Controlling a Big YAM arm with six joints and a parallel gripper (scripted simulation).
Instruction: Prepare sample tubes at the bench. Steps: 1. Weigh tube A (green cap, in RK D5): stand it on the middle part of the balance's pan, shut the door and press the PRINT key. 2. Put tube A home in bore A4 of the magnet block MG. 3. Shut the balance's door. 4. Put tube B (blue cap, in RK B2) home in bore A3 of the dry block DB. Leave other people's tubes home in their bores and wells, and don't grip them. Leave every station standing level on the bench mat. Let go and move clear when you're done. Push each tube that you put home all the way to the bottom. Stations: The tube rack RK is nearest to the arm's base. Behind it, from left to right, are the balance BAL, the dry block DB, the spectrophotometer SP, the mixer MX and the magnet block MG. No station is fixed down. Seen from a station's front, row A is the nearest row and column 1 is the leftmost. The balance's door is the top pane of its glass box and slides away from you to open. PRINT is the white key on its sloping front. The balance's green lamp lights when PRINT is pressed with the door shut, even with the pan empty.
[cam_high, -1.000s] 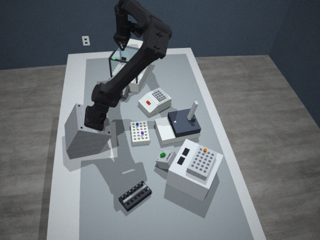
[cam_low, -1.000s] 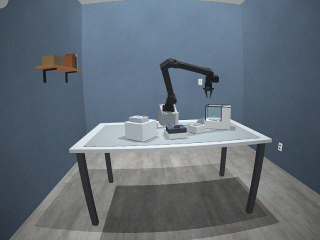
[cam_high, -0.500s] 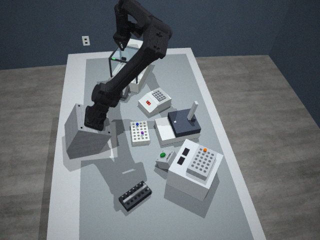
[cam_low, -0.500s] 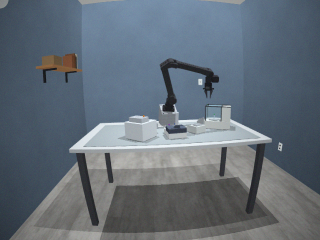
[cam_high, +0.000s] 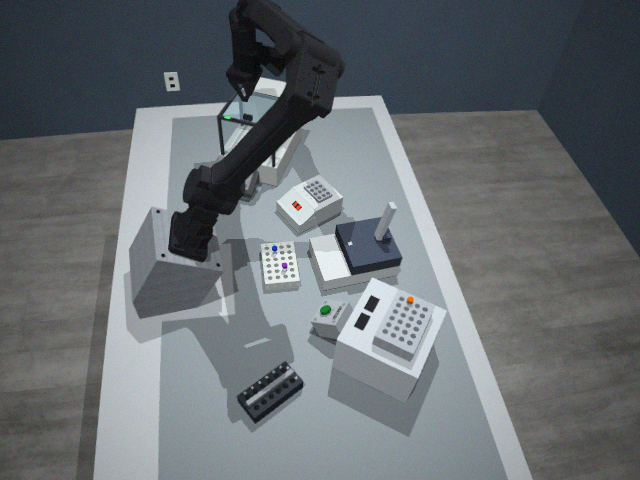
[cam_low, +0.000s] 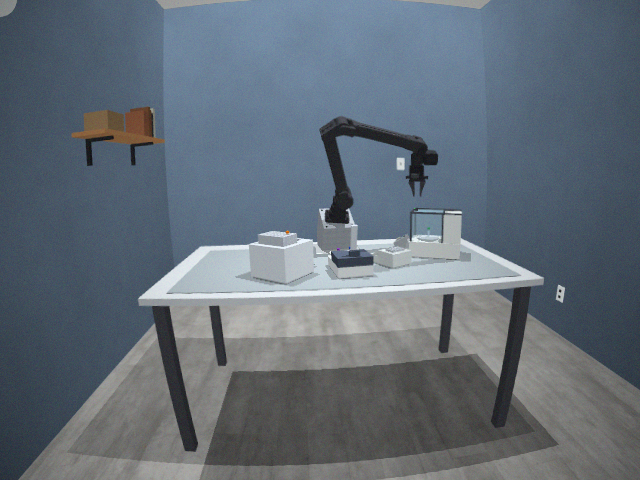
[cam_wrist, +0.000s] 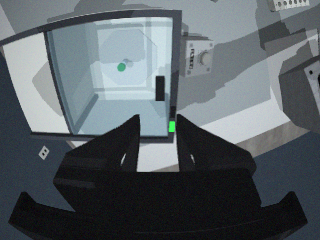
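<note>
The balance door lies 70 mm below my hand, 20 mm to the left of it and 10 mm ahead of it. Also, from my hand: white tube rack 360 mm to the right, 270 mm below, 80 mm ahead; then dry block DB 250 mm below, 170 mm ahead, 160 mm to the right; then tube B 330 mm to the right, 250 mm below, 60 mm ahead.
</note>
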